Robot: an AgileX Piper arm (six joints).
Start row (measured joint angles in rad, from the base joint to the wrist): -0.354, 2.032, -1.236, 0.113, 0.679, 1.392
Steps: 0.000, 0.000, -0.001, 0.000, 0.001, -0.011; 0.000, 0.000, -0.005, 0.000, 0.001, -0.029; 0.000, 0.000, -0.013, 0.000, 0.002, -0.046; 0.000, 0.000, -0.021, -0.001, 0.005, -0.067; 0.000, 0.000, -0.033, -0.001, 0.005, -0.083; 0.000, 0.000, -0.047, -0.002, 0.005, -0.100; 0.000, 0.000, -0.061, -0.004, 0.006, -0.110; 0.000, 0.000, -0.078, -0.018, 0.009, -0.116; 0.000, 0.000, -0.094, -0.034, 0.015, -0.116; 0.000, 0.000, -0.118, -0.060, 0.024, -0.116; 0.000, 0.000, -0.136, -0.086, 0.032, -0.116; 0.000, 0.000, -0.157, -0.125, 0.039, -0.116; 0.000, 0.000, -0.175, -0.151, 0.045, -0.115; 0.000, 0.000, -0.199, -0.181, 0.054, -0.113; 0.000, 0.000, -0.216, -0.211, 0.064, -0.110; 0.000, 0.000, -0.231, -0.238, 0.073, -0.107; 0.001, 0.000, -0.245, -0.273, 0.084, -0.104; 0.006, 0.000, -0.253, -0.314, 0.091, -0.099; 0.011, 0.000, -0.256, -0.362, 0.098, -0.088; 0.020, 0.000, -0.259, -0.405, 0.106, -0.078; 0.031, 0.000, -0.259, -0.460, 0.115, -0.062
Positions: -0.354, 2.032, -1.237, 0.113, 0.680, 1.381; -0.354, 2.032, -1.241, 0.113, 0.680, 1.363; -0.354, 2.032, -1.249, 0.113, 0.681, 1.346; -0.354, 2.032, -1.257, 0.112, 0.684, 1.325; -0.354, 2.032, -1.269, 0.112, 0.684, 1.309; -0.354, 2.032, -1.283, 0.111, 0.684, 1.292; -0.354, 2.032, -1.297, 0.109, 0.685, 1.282; -0.354, 2.032, -1.314, 0.095, 0.688, 1.276; -0.354, 2.032, -1.330, 0.079, 0.694, 1.276; -0.354, 2.032, -1.354, 0.053, 0.703, 1.276; -0.354, 2.032, -1.372, 0.027, 0.711, 1.276; -0.354, 2.032, -1.393, -0.012, 0.718, 1.276; -0.354, 2.032, -1.411, -0.038, 0.724, 1.277; -0.354, 2.032, -1.435, -0.068, 0.733, 1.279; -0.354, 2.032, -1.452, -0.098, 0.743, 1.282; -0.354, 2.032, -1.467, -0.125, 0.752, 1.285; -0.353, 2.032, -1.481, -0.160, 0.763, 1.288; -0.348, 2.032, -1.489, -0.201, 0.770, 1.293; -0.343, 2.032, -1.492, -0.249, 0.777, 1.304; -0.334, 2.032, -1.495, -0.292, 0.785, 1.314; -0.323, 2.032, -1.495, -0.347, 0.794, 1.330
